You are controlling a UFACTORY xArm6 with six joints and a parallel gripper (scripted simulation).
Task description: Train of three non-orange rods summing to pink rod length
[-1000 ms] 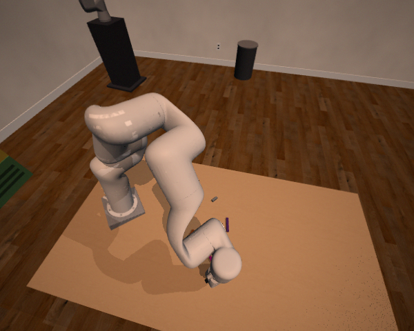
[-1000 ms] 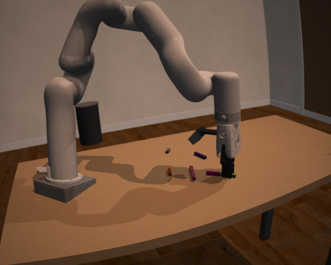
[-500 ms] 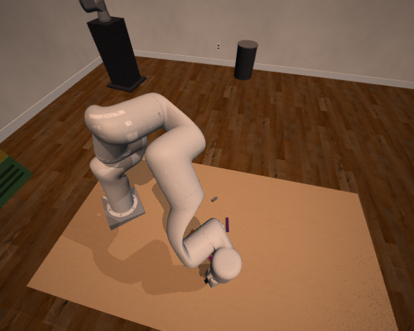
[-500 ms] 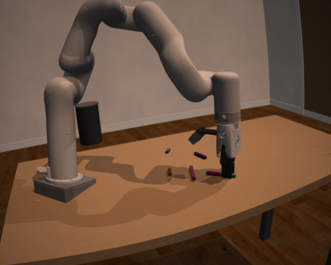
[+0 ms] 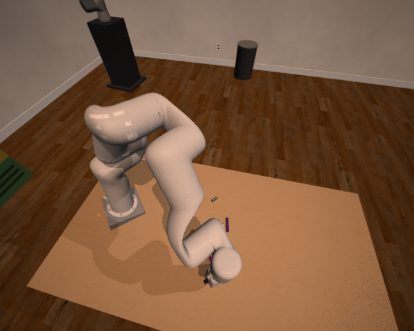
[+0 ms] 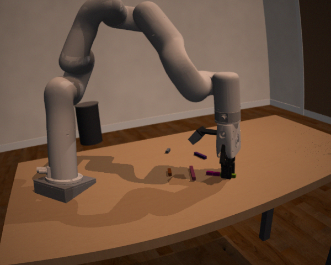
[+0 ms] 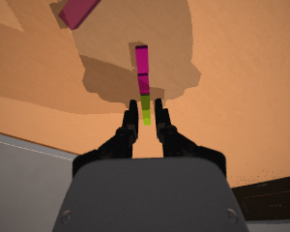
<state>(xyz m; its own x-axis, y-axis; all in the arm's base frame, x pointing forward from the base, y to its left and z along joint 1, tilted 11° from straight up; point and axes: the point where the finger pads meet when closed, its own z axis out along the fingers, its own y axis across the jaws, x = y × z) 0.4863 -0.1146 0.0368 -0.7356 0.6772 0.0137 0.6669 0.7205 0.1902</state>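
Right now the lime rod is 20 mm below my hand. Round my hand: purple rod 190 mm to the left, 20 mm below, 20 mm behind; then orange rod 150 mm behind, 100 mm to the left, 20 mm below; then pink rod 90 mm behind, 70 mm to the left, 20 mm below.
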